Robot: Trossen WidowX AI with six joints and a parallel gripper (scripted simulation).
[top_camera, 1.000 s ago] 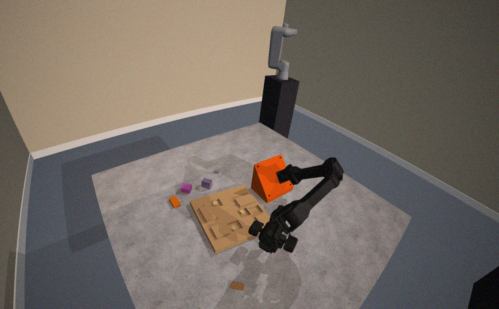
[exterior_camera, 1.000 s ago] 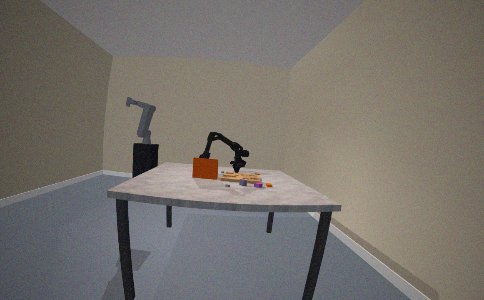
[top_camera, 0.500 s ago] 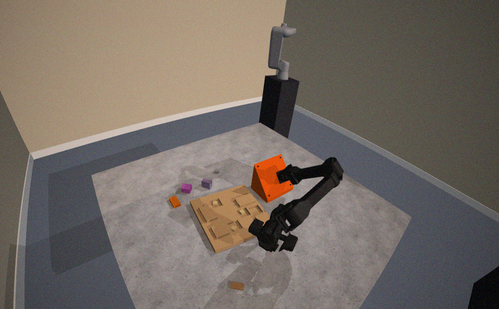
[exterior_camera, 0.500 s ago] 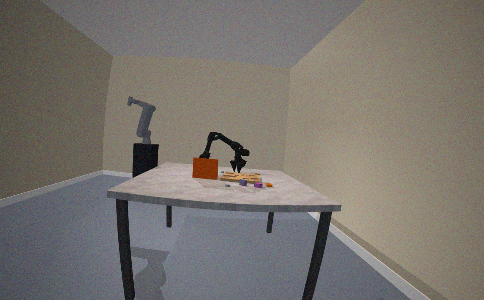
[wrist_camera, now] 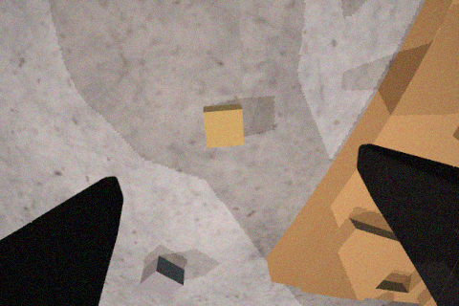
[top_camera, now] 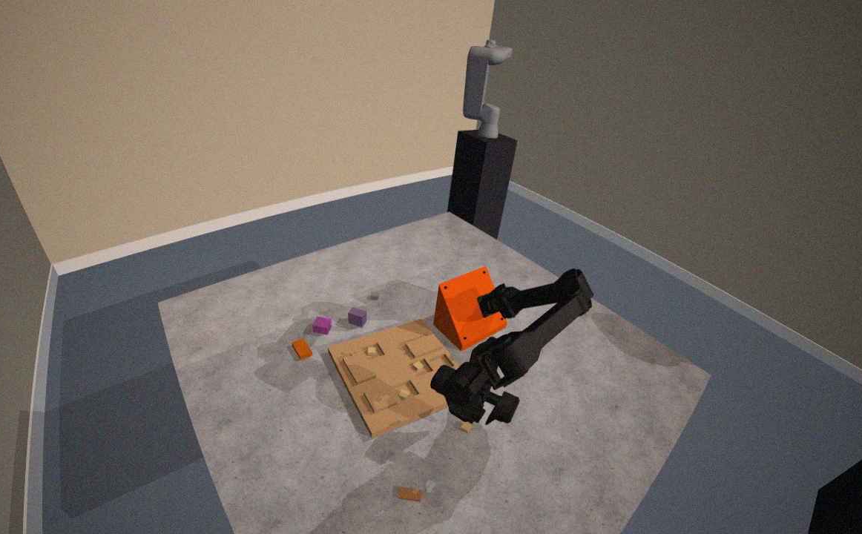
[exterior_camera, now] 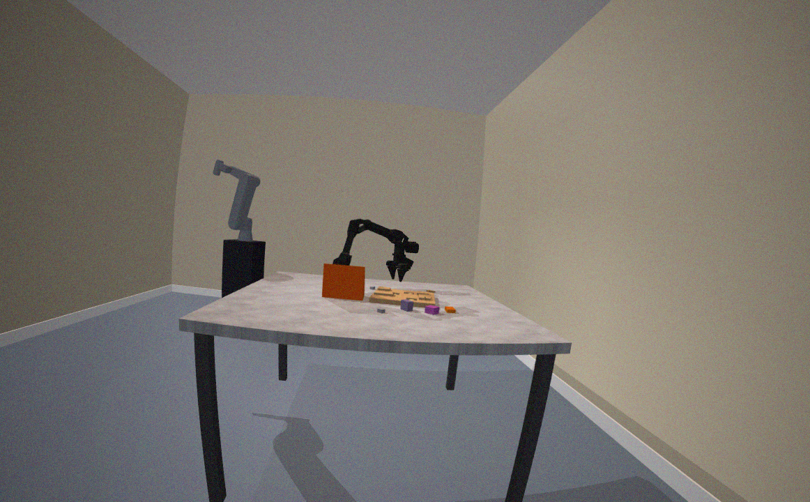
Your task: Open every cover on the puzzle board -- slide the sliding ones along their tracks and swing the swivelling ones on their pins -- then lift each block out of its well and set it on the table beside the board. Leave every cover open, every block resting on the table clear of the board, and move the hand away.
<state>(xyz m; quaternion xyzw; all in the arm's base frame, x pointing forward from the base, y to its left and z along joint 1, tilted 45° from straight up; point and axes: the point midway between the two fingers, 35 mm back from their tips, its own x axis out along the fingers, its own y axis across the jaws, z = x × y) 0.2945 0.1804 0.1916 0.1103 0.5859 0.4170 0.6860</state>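
Right now my gripper tip is 40 mm short of the tan puzzle board, 210 mm to the left of it and 40 mm above it. Round my gripper tip: magenta block 150 mm ahead, 480 mm to the right, 50 mm below; purple block 40 mm ahead, 460 mm to the right, 40 mm below; orange block 230 mm ahead, 420 mm to the right, 50 mm below.
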